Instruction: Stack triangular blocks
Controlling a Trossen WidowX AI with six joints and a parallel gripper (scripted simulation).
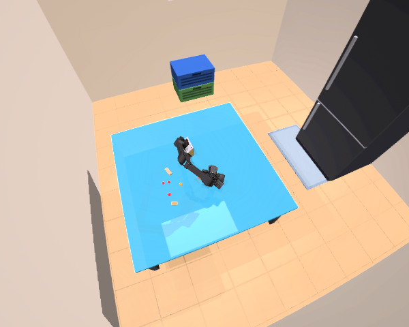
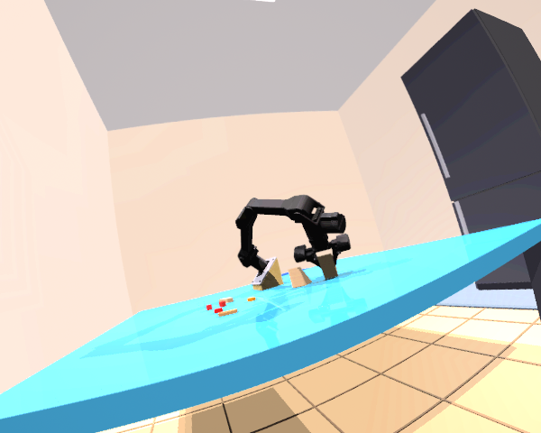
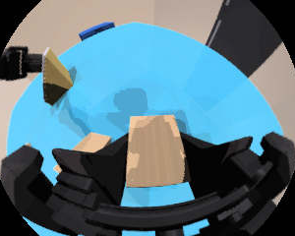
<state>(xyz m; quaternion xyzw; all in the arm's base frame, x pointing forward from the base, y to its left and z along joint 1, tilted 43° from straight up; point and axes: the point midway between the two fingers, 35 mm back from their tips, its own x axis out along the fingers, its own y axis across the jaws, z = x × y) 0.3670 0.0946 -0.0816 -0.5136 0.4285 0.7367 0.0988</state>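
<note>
The triangular block is 1 cm above my gripper tip. Round my gripper tip: orange bit 28 cm to the right, 4 cm below, 2 cm behind.
</note>
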